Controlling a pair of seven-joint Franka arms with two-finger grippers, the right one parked.
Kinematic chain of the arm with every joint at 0, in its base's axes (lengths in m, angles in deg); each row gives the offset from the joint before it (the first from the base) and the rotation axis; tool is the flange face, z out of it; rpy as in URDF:
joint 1: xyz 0 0 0.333 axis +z
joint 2: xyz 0 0 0 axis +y
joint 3: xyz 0 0 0.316 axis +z
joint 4: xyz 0.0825 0 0 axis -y
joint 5: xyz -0.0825 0 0.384 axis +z
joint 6: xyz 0 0 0 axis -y
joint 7: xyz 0.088 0 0 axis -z
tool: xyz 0 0 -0.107 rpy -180 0 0
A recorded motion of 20 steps. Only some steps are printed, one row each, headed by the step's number.
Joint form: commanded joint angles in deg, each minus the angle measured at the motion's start. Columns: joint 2, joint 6, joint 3, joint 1, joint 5, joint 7, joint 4.
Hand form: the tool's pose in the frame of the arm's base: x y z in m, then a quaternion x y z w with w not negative. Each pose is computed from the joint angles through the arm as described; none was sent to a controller.
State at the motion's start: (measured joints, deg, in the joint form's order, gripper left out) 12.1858 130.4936 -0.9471 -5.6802 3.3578 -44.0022 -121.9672
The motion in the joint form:
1: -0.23 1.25 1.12 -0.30 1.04 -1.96 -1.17
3: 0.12 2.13 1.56 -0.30 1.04 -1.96 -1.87
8: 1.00 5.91 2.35 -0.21 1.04 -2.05 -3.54
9: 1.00 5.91 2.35 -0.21 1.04 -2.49 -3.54
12: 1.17 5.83 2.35 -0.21 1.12 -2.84 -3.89
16: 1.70 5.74 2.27 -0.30 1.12 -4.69 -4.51
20: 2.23 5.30 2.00 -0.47 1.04 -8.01 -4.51
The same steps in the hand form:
1: 0.5546 -0.0548 0.2994 -0.94719 -0.31810 0.01398 0.03811
3: 0.5525 -0.0505 0.2923 -0.94608 -0.32121 0.01531 0.03904
8: 0.5499 -0.0424 0.2775 -0.94412 -0.32774 0.00584 0.03449
9: 0.5499 -0.0424 0.2775 -0.94285 -0.33136 0.00570 0.03451
12: 0.5475 -0.0422 0.2733 -0.94192 -0.33362 0.01014 0.03715
16: 0.5428 -0.0434 0.2639 -0.93671 -0.34707 0.01929 0.04189
20: 0.5409 -0.0473 0.2582 -0.92720 -0.37089 0.02579 0.04568

